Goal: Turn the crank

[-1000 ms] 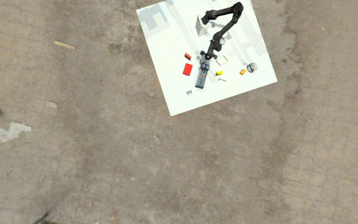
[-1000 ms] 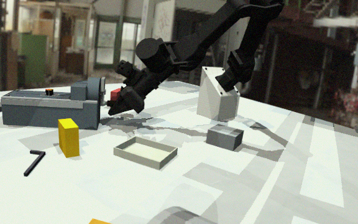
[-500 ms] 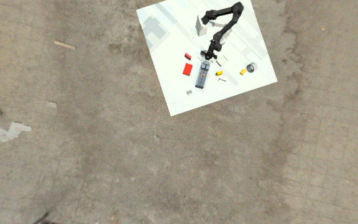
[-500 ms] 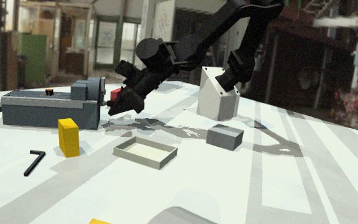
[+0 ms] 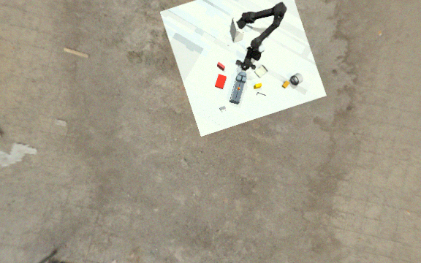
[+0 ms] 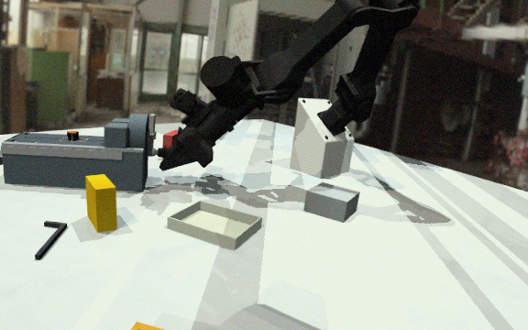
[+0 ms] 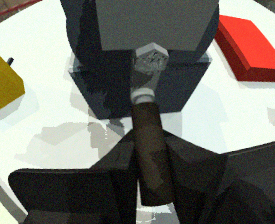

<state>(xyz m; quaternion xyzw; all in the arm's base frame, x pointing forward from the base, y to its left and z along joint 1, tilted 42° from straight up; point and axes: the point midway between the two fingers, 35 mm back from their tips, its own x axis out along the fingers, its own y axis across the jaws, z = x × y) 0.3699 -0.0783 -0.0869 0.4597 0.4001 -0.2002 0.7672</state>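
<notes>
Right now my gripper tip is 10 mm past the dark crank handle, 10 mm to the right of it and 30 mm below it. Round my gripper tip: red pointer (130 mm ahead, 110 mm to the right, 50 mm above); shallow grey tray (50 mm ahead, 190 mm to the left, 30 mm below); yellow block (170 mm ahead, 80 mm to the left).
</notes>
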